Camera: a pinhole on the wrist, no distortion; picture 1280 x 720 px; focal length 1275.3 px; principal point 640.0 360.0 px. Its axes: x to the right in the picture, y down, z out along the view. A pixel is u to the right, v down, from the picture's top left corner.
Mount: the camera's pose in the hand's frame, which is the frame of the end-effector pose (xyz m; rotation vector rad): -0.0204 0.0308 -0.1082 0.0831 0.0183 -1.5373
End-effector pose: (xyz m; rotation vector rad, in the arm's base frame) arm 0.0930 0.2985 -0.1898 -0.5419 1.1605 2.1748
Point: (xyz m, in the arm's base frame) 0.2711 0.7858 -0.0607
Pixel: 1169.0 325.2
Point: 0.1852 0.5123 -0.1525
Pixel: 1227.1 386.9
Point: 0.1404 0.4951 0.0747
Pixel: 517.8 74.5
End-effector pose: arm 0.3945 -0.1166 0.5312 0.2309 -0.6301 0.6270
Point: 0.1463 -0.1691 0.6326
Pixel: 228.5 35.3
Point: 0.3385 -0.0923 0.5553
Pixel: 354.7 522.7
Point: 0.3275 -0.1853 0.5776
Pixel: 822.5 243.8
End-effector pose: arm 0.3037 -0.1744 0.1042 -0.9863 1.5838 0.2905
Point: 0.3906 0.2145 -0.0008
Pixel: 42.1 295.4
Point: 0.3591 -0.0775 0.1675
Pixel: outside the picture
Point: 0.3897 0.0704 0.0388
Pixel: 265.1 344.0
